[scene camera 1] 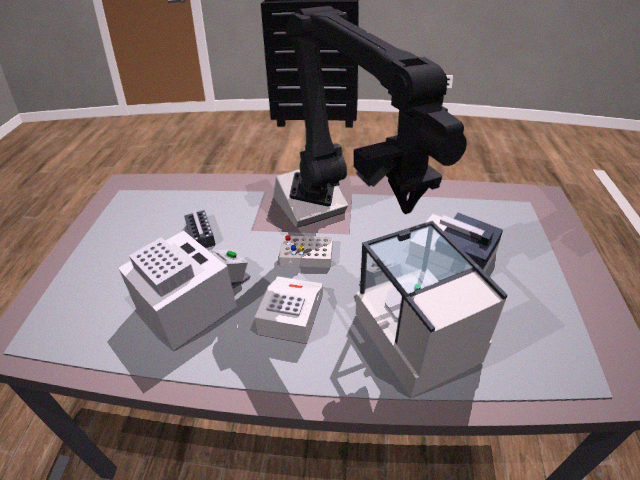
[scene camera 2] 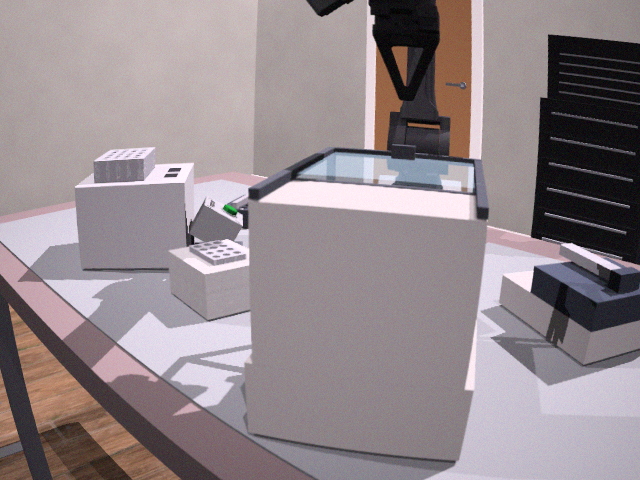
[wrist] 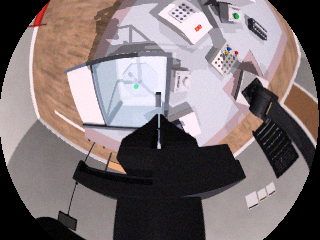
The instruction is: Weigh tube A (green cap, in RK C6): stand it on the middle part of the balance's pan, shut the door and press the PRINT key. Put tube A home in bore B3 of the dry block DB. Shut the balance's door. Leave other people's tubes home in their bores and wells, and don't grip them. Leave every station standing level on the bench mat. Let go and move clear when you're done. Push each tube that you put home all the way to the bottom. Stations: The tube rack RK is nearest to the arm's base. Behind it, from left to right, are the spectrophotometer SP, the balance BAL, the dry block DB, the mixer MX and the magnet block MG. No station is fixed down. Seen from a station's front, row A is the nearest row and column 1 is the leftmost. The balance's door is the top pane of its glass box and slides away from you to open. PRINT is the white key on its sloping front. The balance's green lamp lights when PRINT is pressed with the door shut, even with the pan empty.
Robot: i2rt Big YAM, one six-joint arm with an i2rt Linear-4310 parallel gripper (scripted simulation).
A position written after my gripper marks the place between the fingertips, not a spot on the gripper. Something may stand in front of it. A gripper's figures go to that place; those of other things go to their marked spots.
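A black block [scene camera 1: 207,240] is 1.2 m from the lens, and a tube rack [scene camera 1: 317,251] is 1.11 m from the lens. I find a dry block [scene camera 1: 275,322] 0.92 m from the lens, while my gripper [scene camera 1: 406,212] is 0.84 m from the lens. So my gripper is nearer to the lens than the black block. As for the dry block and the black block, their marked spots are 0.38 m apart.
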